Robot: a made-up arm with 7 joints. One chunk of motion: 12 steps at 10 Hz.
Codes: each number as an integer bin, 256 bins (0 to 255) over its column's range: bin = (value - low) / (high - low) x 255, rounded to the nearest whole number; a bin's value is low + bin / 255 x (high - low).
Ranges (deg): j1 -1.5..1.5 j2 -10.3..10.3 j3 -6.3..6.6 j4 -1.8..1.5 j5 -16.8..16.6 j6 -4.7..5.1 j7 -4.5..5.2
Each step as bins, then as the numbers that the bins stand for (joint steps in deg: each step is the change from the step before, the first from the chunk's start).
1 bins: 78 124 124 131 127 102 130
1 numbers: -0.582 -0.283 -0.027 -0.105 -0.165 -0.780 0.445
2 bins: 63 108 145 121 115 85 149
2 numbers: -0.759 -1.575 1.035 -0.234 -1.737 -1.433 1.168
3 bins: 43 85 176 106 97 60 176
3 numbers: -0.994 -3.433 2.604 -0.428 -4.095 -2.394 2.195
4 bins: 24 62 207 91 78 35 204
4 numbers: -1.218 -5.291 4.172 -0.622 -6.584 -3.355 3.260
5 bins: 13 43 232 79 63 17 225
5 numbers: -1.347 -6.826 5.436 -0.778 -8.548 -4.047 4.059
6 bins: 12 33 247 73 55 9 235
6 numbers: -1.359 -7.634 6.195 -0.855 -9.596 -4.354 4.439
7 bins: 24 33 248 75 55 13 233
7 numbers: -1.218 -7.634 6.246 -0.829 -9.596 -4.200 4.363
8 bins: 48 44 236 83 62 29 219
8 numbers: -0.935 -6.745 5.639 -0.726 -8.679 -3.585 3.831
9 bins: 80 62 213 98 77 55 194
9 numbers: -0.559 -5.291 4.475 -0.532 -6.715 -2.586 2.880
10 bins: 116 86 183 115 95 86 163
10 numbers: -0.135 -3.353 2.958 -0.312 -4.357 -1.395 1.700
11 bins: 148 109 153 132 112 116 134
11 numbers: 0.241 -1.495 1.440 -0.092 -2.130 -0.242 0.597
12 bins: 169 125 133 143 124 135 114
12 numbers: 0.488 -0.202 0.428 0.051 -0.558 0.488 -0.164
